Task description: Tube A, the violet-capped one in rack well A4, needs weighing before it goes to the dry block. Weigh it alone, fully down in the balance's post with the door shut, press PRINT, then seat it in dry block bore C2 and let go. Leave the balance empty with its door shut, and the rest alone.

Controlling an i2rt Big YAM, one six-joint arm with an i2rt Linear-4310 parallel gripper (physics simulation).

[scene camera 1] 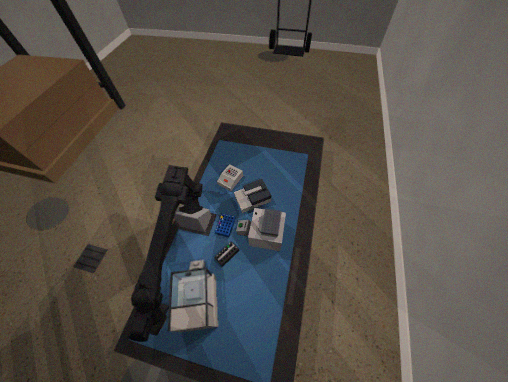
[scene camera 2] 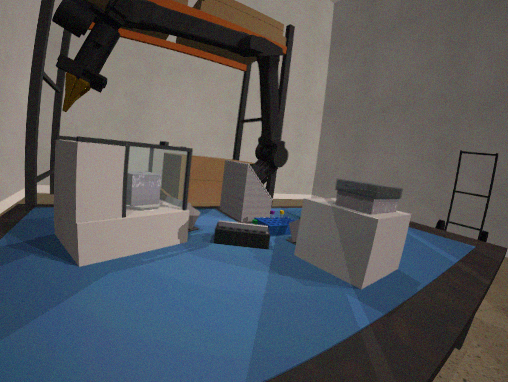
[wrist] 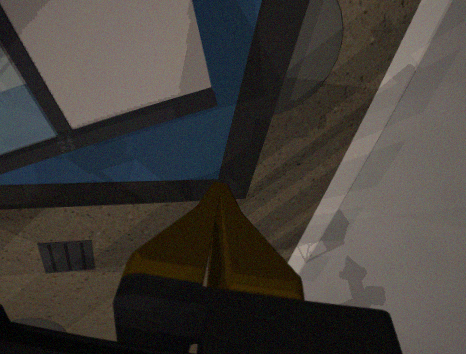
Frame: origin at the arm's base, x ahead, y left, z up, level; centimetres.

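Seen in the pictures: gripper, between the fingertips: [scene camera 1: 159, 327] [scene camera 2: 64, 111] [wrist: 218, 192]; arm's base, origin of its link: [scene camera 1: 191, 209] [scene camera 2: 249, 180].
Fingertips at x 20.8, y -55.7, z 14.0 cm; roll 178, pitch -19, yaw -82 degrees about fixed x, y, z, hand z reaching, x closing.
Pixels of each thing's top centre, then the offset from my fingertips to it.
- blue rack, centre of its top: [scene camera 2: 279, 220] [scene camera 1: 225, 224] dx -1.4, dy +57.8, dz -23.5 cm
- violet cap, centre of its top: [scene camera 2: 272, 210] dx -4.2, dy +56.6, dz -21.0 cm
- yellow cap, centre of its top: [scene camera 2: 282, 210] dx -4.5, dy +60.4, dz -21.0 cm
- balance, centre of its top: [scene camera 2: 144, 139] [scene camera 1: 187, 286] dx +1.4, dy +17.6, dz -4.2 cm
- black strip holder, centre of its top: [scene camera 2: 243, 223] [scene camera 1: 226, 252] dx +6.8, dy +41.9, dz -21.7 cm
- white box with a grey lid, centre of its top: [scene camera 2: 347, 179] [scene camera 1: 259, 219] dx +19.6, dy +60.7, dz -7.5 cm
- white-and-dark device, centre of its top: [scene camera 1: 251, 190] dx +7.1, dy +81.4, dz -16.3 cm
- red-buttoned device, centre of its top: [scene camera 1: 229, 174] dx -12.5, dy +90.2, dz -19.5 cm
The blue rack [scene camera 1: 225, 225] [scene camera 2: 275, 226] stands mid-table. A violet cap [scene camera 2: 272, 212] and a yellow cap [scene camera 2: 282, 213] show above it; the well letters are too small to read. The balance [scene camera 1: 194, 317] [scene camera 2: 132, 232] [wrist: 120, 60] has a glass chamber with a pale block inside. No tube can be made out in it, and I cannot tell whether its door is shut. My gripper [scene camera 2: 66, 109] [wrist: 218, 192] is shut and empty, high above the balance's side of the table, near the table corner in the wrist view. I cannot tell which device is the dry block.
A black strip holder [scene camera 1: 227, 254] [scene camera 2: 241, 236] lies between rack and balance. A white box with a grey lid [scene camera 1: 270, 223] [scene camera 2: 369, 189], a white-and-dark device [scene camera 1: 253, 195], a red-buttoned device [scene camera 1: 230, 177] and a grey wedge [scene camera 1: 194, 220] [scene camera 2: 245, 192] also stand on the table.
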